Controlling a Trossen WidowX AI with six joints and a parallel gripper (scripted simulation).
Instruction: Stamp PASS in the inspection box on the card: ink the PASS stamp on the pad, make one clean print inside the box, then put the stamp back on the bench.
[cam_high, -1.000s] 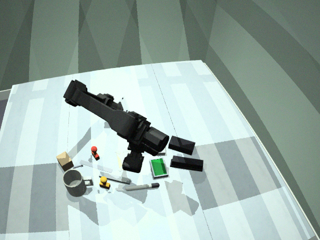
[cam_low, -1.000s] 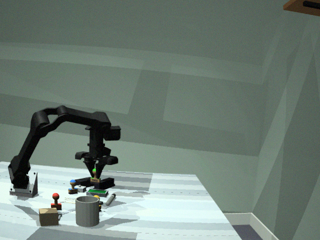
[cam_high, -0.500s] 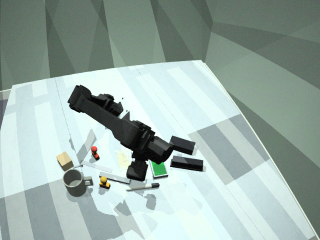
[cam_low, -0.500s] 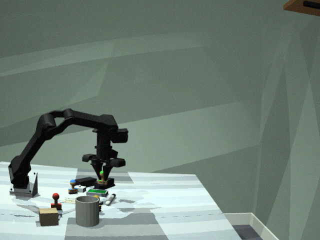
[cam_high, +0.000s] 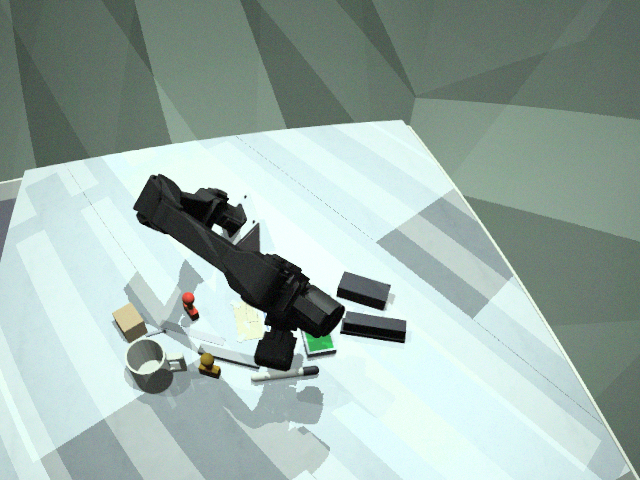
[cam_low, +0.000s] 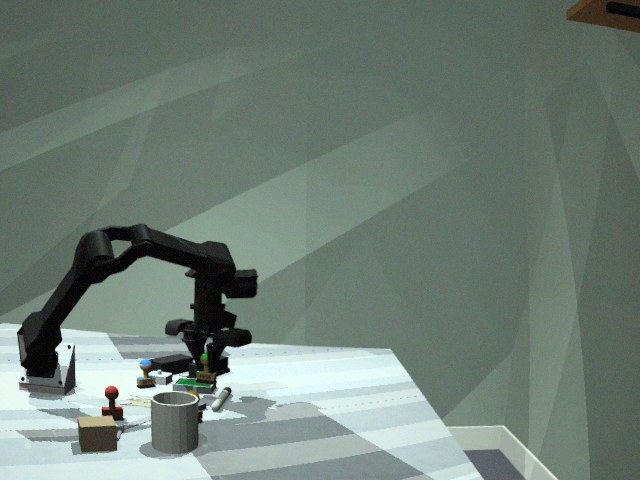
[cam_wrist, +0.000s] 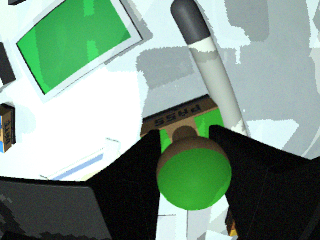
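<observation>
Right now the marker is 4 cm ahead of my gripper tip, 1 cm to the left of it and 5 cm below it. Also, from my gripper tip: grey bar: 4 cm behind, 10 cm to the right, 6 cm below; then green-knobbed PASS stamp: right at my gripper tip; then ink pad: 3 cm behind, 9 cm to the left, 6 cm below.
</observation>
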